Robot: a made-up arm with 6 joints.
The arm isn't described. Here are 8 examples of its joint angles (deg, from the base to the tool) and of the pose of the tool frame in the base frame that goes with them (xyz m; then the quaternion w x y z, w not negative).
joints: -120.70 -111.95 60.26 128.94 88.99 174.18
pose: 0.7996 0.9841 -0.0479 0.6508 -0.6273 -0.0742 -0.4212
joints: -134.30 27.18 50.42 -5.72 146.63 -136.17
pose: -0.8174 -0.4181 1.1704 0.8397 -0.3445 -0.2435 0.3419
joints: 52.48 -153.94 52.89 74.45 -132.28 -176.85
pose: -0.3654 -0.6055 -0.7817 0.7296 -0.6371 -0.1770 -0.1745
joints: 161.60 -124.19 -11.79 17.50 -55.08 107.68
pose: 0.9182 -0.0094 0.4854 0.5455 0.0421 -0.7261 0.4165
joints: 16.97 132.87 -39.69 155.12 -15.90 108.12
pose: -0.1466 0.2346 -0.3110 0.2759 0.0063 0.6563 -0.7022
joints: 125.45 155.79 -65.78 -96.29 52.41 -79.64
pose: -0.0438 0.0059 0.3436 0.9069 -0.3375 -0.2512 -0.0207
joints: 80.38 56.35 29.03 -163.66 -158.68 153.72
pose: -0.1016 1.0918 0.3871 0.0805 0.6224 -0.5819 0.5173
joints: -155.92 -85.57 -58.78 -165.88 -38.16 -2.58
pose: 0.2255 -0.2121 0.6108 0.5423 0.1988 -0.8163 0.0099
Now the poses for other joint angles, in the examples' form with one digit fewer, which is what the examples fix.
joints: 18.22 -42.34 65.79 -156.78 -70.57 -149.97
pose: -0.593 0.090 1.461 0.012 -0.037 -0.947 -0.318
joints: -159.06 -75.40 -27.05 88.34 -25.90 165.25
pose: 0.452 0.182 1.166 0.273 -0.253 -0.829 -0.418
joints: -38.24 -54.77 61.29 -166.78 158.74 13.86
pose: -0.419 0.695 1.312 0.095 -0.866 0.336 0.357
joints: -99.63 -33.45 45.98 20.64 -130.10 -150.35
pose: -0.210 0.411 1.528 0.226 -0.517 0.704 0.431
